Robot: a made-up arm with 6 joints.
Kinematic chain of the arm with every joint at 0, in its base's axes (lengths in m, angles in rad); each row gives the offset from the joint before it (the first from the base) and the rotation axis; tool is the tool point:
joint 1: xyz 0 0 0.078 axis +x
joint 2: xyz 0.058 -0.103 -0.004 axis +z
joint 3: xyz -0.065 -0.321 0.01 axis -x
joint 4: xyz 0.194 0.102 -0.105 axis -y
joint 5: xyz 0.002 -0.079 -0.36 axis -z
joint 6: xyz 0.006 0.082 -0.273 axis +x
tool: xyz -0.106 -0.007 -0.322
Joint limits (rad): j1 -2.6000..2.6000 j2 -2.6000..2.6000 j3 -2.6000..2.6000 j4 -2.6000..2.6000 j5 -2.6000..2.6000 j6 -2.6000..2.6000
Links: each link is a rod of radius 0.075 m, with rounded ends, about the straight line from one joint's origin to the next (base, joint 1, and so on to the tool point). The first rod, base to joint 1, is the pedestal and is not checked.
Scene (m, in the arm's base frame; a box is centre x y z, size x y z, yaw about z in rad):
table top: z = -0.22
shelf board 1: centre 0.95 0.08 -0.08 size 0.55 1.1 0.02 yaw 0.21
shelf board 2: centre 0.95 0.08 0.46 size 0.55 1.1 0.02 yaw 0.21
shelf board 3: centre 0.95 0.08 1 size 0.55 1.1 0.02 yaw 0.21
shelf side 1: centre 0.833 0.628 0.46 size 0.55 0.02 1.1 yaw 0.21
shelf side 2: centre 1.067 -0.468 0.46 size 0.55 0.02 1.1 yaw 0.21
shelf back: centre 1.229 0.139 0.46 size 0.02 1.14 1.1 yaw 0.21
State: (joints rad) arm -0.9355 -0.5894 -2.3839 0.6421 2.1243 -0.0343
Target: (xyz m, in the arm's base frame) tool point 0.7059 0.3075 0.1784
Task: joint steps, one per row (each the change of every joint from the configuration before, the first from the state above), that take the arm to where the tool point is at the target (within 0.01 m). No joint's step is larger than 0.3 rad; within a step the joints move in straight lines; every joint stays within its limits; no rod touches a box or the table.
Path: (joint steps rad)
1: 0.2444 -0.0388 0.0587 -0.1635 -0.0361 -0.2541
2: 0.2444 -0.0389 0.0587 -0.1635 -0.0361 -0.2542
3: 0.2444 -0.0388 0.0587 -0.1635 -0.0360 -0.2541
4: -0.0997 -0.0755 0.2149 -0.0268 -0.0220 -0.2425
5: -0.0996 -0.0755 0.2149 -0.0268 -0.0219 -0.2424
6: -0.0997 -0.0755 0.2149 -0.0268 -0.0219 -0.2425
7: -0.0660 0.0355 -0.0326 0.0374 0.0177 0.2290
8: -0.0661 0.0356 -0.0325 0.0375 0.0176 0.2290
9: -0.0660 0.0356 -0.0326 0.0375 0.0177 0.2291
10: -0.0660 0.0355 -0.0325 0.0374 0.0177 0.2290

